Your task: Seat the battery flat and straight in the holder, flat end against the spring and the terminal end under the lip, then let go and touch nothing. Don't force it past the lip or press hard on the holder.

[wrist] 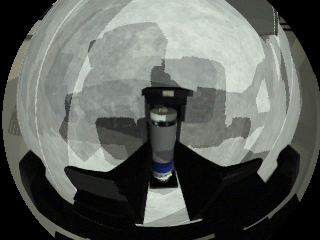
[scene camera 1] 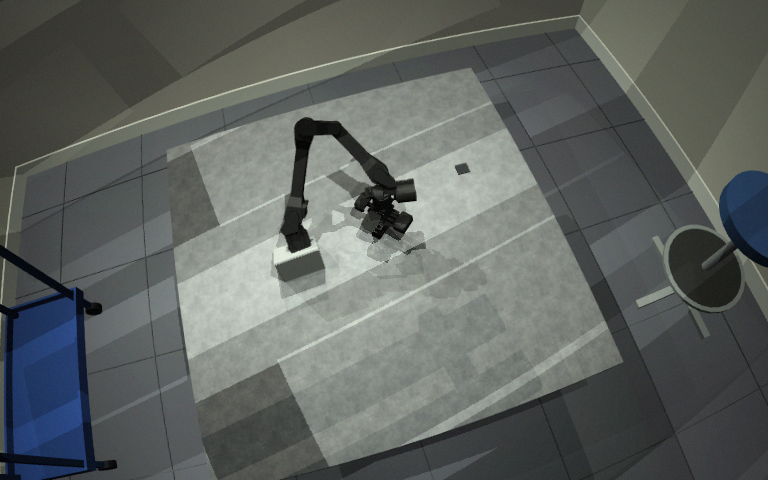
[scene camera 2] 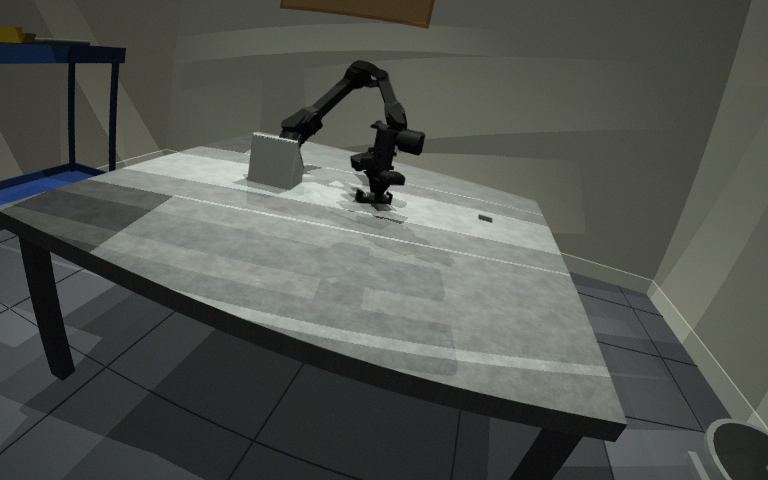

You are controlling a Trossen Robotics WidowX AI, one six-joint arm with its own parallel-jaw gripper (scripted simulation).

Scene:
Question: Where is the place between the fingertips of my gripper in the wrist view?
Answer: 162,144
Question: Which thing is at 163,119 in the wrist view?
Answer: A battery.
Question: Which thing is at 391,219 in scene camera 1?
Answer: My gripper.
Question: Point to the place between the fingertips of my gripper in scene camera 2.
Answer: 374,199

